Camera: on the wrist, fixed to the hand. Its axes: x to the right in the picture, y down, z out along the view.
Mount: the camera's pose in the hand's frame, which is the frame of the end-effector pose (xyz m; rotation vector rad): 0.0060 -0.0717 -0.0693 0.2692 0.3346 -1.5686
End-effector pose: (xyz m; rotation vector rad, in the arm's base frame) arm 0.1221 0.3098 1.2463 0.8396 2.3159 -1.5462
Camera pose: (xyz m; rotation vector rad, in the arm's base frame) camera 0.0842 0.3544 1.3273 0.6554 -1.7322 1.2319
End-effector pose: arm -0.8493 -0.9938 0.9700 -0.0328 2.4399 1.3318
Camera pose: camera -0.8621 -1.0894 0.9441 -1.7340 1.7524 0.2418
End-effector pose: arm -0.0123 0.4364 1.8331 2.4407 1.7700 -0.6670
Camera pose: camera -0.0550 0.4864 1.9083 -0.4667 -2.4402 0.3112
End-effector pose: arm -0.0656 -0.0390 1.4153 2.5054 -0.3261 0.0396
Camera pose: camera -0.0393 0.0559 1.4318 2.2454 1.8221 -0.1333
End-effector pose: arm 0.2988 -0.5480 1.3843 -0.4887 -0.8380 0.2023
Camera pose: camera 0.3537 -0.6315 1.3842 0.4611 -0.6473 -1.1675
